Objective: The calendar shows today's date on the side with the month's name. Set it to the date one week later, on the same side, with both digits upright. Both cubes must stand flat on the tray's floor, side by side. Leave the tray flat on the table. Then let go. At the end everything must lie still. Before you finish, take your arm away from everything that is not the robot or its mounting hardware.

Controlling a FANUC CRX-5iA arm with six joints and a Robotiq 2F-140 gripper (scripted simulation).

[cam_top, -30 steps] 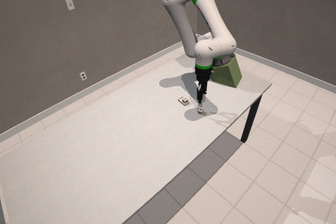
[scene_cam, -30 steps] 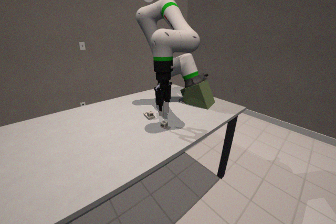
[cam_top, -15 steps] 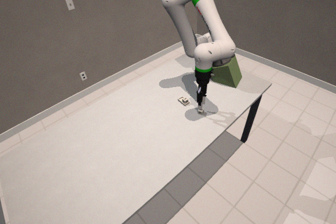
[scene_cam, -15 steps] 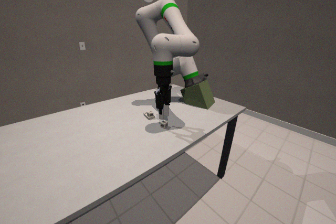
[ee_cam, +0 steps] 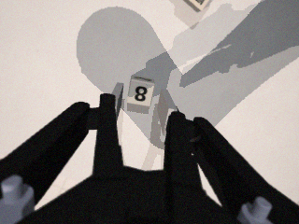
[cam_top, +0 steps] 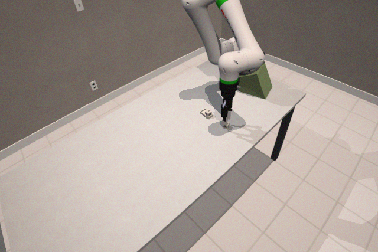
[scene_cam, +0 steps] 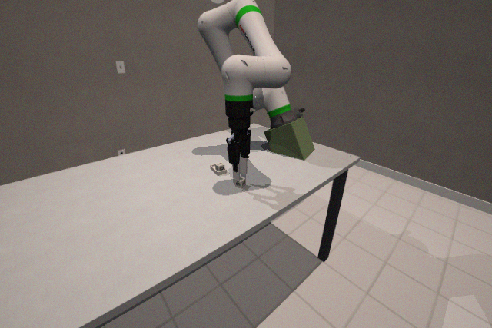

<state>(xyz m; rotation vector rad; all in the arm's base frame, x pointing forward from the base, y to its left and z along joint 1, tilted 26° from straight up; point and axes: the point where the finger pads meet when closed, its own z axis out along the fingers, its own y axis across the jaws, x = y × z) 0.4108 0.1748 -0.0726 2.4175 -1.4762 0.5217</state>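
My hand is 60 mm above the white calendar cube.
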